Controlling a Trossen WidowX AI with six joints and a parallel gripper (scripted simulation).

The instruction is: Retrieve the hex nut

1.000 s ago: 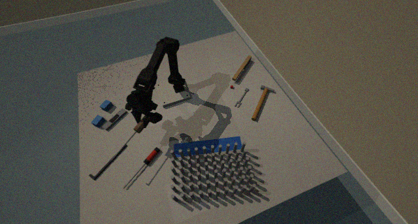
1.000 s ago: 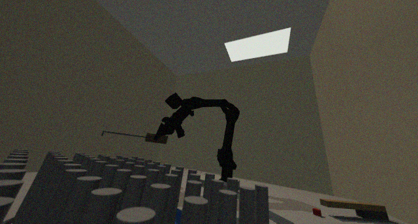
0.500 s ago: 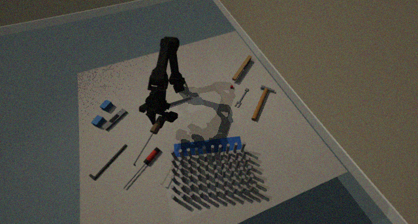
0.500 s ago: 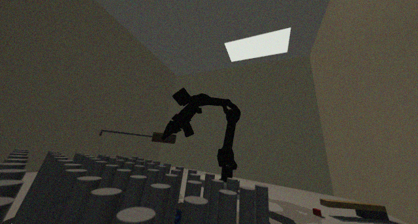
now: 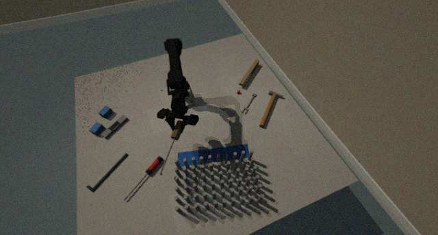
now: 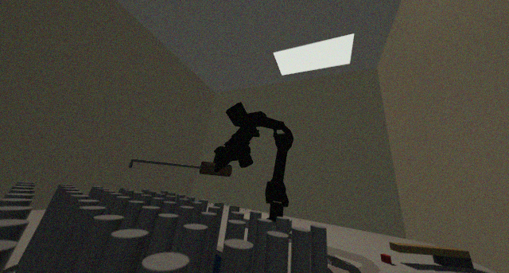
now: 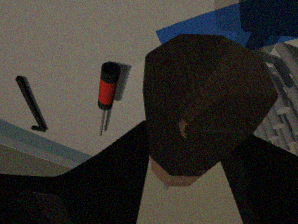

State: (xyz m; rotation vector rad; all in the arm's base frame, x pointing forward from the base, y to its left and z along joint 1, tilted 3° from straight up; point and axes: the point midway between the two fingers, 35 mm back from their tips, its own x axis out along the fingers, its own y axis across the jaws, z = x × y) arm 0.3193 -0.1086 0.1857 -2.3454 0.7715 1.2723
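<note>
Right now the blue taped strip is 170 mm below my gripper tip, 140 mm to the left of it and 110 mm ahead of it. Round my gripper tip: hook tool 80 mm ahead, 60 mm to the right; grey bar 320 mm to the right, 280 mm behind, 160 mm below; wrench 480 mm to the left, 170 mm below, 110 mm behind.
</note>
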